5 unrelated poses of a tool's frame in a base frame.
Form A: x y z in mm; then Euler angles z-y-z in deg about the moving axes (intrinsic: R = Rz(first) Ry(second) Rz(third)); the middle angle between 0 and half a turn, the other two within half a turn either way.
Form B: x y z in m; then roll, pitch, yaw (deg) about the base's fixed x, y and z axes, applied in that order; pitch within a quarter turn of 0, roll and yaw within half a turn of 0. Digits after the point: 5 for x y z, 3 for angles.
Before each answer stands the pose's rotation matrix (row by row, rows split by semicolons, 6 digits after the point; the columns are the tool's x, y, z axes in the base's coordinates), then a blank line. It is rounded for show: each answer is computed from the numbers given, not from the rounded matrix.
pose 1, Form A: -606.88 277.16 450.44 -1.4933 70.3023 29.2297
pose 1, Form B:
0.306765 -0.141792 0.941164; 0.480481 0.876662 -0.024535; -0.821604 0.459738 0.337057

-0.60688 0.27716 0.45044 53.753 55.246 57.444
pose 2, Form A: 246.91 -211.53 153.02 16.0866 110.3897 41.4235
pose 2, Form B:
-0.434346 0.013712 0.900642; 0.563324 0.784351 0.259729; -0.702858 0.620165 -0.348404

0.24691 -0.21153 0.15302 119.327 44.657 127.634
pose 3, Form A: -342.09 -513.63 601.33 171.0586 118.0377 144.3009
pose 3, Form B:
-0.467782 -0.144737 -0.871913; -0.517108 0.844855 0.137183; 0.716784 0.515045 -0.470052

-0.34209 -0.51363 0.60133 132.385 -45.790 -132.133
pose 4, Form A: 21.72 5.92 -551.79 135.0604 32.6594 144.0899
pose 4, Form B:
0.068380 0.921634 -0.381988; -0.896820 0.224527 0.381183; 0.437078 0.316509 0.841893

0.02172 0.00592 -0.55179 20.604 -25.918 -85.640
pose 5, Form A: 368.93 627.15 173.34 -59.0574 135.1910 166.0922
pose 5, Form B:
0.560248 -0.744858 0.362365; -0.467065 -0.645362 -0.604448; 0.684085 0.169393 -0.709460

0.36893 0.62715 0.17334 166.571 -43.164 -39.817
